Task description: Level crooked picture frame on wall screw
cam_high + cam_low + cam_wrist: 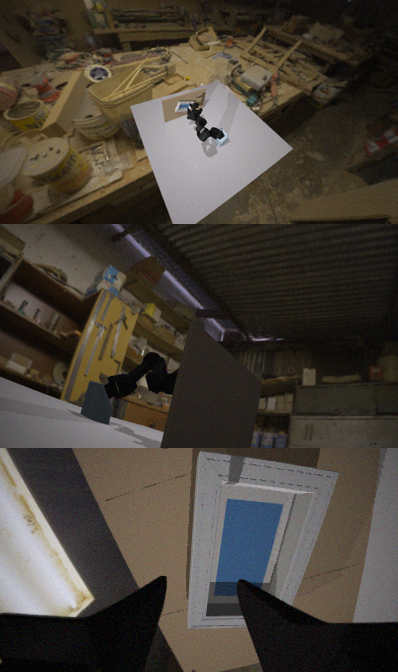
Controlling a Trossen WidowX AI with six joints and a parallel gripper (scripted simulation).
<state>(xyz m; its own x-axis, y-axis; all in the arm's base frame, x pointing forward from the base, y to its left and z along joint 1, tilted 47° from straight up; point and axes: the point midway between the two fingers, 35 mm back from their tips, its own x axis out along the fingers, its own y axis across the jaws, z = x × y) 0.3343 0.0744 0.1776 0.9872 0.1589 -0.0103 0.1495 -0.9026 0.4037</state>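
The picture frame lies 60 mm ahead of my gripper tip, 50 mm below it and 20 mm to the left of it. Round my gripper tip: board: 70 mm ahead, 60 mm below, 10 mm to the left.
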